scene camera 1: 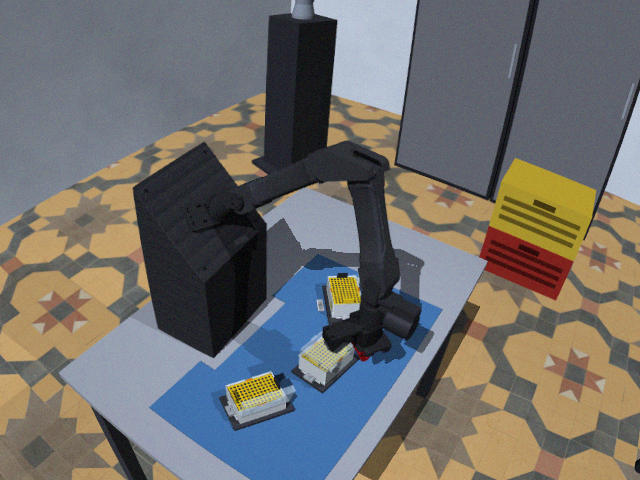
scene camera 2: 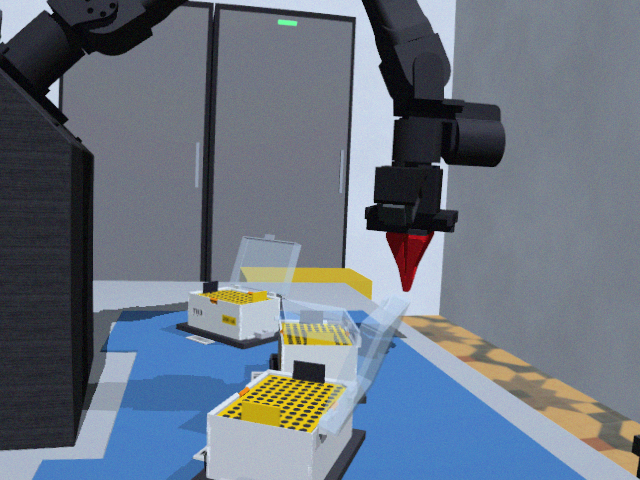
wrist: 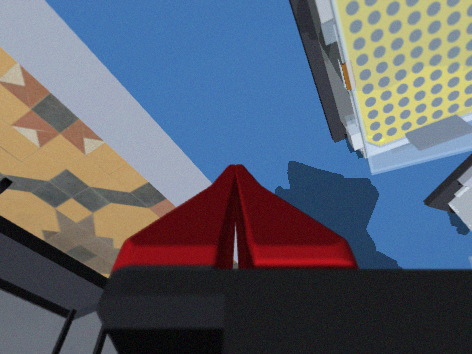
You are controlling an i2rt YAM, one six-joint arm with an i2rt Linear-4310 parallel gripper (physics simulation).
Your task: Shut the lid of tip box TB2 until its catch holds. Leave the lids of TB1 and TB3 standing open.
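Places are measured from the arm's base along level axes (x ahead, y left, z up), in centimetres.
Pixels of known places: gripper, fingertip midpoint: (scene camera 1: 364, 360) (scene camera 2: 406, 290) (wrist: 235, 176); arm's base, link origin: (scene camera 1: 216, 210) (scene camera 2: 14, 78).
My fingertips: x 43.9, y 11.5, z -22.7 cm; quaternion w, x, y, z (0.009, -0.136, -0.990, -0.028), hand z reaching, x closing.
Observation:
For each thing: its top centre in the pictures, then the offset to it from my fingertips. "pt": a spot on its surface instead. Level surfaces: height alone.
- TB2, surface spot: (wrist: 415, 65) pt dx -9.1, dy -1.4, dz -3.3 cm
- TB3, top centre: (scene camera 2: 228, 292) (scene camera 1: 341, 288) dx -26.0, dy +17.0, dz -4.8 cm
- blue mat, surface height: dz -11.4 cm
- grey table, surface height: dz -11.8 cm
- small label, surface spot: (scene camera 1: 320, 304) pt dx -29.3, dy +12.6, dz -11.3 cm
TB2 (scene camera 1: 324, 367) (scene camera 2: 320, 360) (wrist: 415, 65) is the middle white box with a yellow rack. Its clear lid (scene camera 2: 316, 314) (wrist: 400, 161) lies over the rack; whether it is flush and the catch holds, I cannot tell. TB1 (scene camera 1: 258, 405) (scene camera 2: 258, 449) is nearest in scene camera 2, its clear lid (scene camera 2: 379, 338) standing open. TB3 (scene camera 1: 344, 308) (scene camera 2: 232, 320) (wrist: 465, 207) is at the back, its lid (scene camera 2: 266, 258) upright. My gripper (scene camera 1: 363, 356) (scene camera 2: 406, 289) (wrist: 235, 176) is shut and empty, above the mat beside TB2's hinge side, apart from the lid.
The boxes stand on a blue mat (scene camera 1: 305, 439) (scene camera 2: 439, 413) (wrist: 200, 75) on a grey table (scene camera 1: 124, 382). The dark arm pedestal (scene camera 1: 180, 289) (scene camera 2: 38, 310) rises at one side. A small label (scene camera 1: 320, 304) lies beside TB3. Yellow and red crates (scene camera 1: 547, 191) stand beyond the table.

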